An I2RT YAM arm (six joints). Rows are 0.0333 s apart.
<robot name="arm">
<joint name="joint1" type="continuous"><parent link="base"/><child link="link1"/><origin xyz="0 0 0.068" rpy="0 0 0"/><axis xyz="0 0 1"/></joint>
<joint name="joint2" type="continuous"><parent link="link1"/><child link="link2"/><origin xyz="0.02 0.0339 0.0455" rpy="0 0 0"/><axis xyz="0 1 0"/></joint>
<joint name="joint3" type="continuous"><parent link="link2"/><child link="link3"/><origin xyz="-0.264 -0.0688 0" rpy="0 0 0"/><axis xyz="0 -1 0"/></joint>
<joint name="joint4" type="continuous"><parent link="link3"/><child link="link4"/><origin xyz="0.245 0.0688 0.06" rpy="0 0 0"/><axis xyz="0 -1 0"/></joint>
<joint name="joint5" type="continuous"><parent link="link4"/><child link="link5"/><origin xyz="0.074 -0.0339 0.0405" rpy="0 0 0"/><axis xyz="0 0 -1"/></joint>
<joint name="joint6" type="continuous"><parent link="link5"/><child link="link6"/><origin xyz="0.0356 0 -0.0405" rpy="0 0 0"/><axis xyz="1 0 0"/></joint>
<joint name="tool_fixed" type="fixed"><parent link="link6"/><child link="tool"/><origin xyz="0 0 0" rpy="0 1.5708 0"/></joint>
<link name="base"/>
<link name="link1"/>
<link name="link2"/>
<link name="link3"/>
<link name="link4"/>
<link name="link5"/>
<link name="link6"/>
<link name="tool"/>
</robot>
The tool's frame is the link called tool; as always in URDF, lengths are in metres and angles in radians. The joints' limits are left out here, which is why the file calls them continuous.
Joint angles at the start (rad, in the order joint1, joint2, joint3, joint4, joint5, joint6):
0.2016, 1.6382, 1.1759, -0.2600, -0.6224, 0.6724
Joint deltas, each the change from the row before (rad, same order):
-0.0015, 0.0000, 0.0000, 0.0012, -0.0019, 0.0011
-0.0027, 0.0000, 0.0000, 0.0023, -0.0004, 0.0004
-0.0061, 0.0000, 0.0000, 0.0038, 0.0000, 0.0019
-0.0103, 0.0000, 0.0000, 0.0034, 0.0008, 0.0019
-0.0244, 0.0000, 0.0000, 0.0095, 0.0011, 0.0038
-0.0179, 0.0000, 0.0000, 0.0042, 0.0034, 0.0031
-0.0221, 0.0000, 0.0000, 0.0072, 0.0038, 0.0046
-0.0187, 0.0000, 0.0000, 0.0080, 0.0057, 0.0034
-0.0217, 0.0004, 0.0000, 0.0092, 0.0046, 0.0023
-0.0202, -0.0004, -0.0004, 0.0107, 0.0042, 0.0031
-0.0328, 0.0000, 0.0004, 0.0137, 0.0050, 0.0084
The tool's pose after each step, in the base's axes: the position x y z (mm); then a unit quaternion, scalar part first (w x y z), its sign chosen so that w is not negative. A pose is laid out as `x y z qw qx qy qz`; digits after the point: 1 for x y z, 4 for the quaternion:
349.8 92.2 253.4 0.2371 0.0803 0.8726 0.4195
350.1 91.3 253.6 0.2384 0.0811 0.8721 0.4196
351.0 89.2 253.9 0.2409 0.0839 0.8711 0.4196
352.1 85.6 254.1 0.2443 0.0888 0.8701 0.4187
354.7 77.0 254.9 0.2528 0.0995 0.8674 0.4169
356.4 70.6 255.2 0.2585 0.1086 0.8659 0.4142
358.4 62.7 255.7 0.2660 0.1197 0.8636 0.4113
360.1 55.9 256.2 0.2738 0.1290 0.8613 0.4080
362.0 48.0 256.8 0.2825 0.1388 0.8587 0.4045
363.6 40.5 257.6 0.2914 0.1477 0.8556 0.4015
365.7 28.5 258.8 0.3033 0.1638 0.8505 0.3974

